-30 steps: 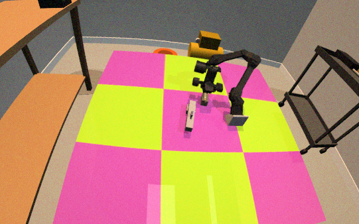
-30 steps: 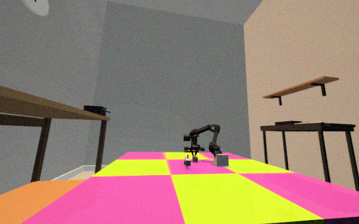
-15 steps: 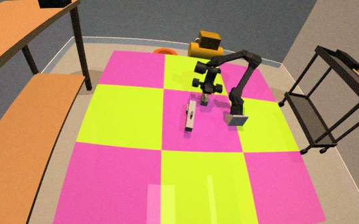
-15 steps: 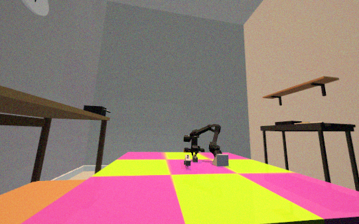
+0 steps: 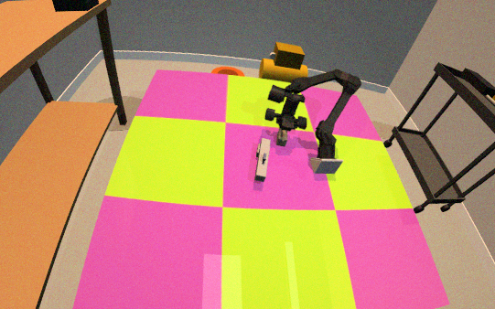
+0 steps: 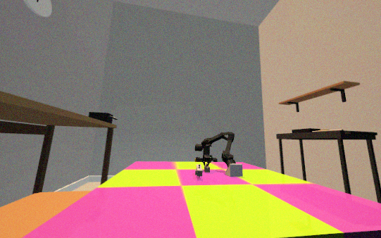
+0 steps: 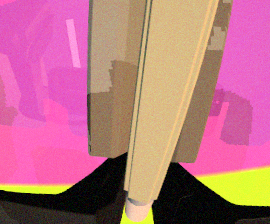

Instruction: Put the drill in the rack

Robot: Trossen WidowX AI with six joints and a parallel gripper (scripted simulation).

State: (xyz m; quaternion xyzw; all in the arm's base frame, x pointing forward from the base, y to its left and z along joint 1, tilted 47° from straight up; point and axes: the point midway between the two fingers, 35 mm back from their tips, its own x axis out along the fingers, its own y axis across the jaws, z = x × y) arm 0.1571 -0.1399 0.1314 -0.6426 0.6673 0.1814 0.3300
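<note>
Now: the drill 10 mm ahead of my gripper tip, 40 mm to the left of it and 50 mm above it. The rest, counted from my gripper tip: key: 120 mm ahead, 220 mm to the left, 50 mm above; then rack: 10 mm ahead, 50 mm to the left, 20 mm above.
</note>
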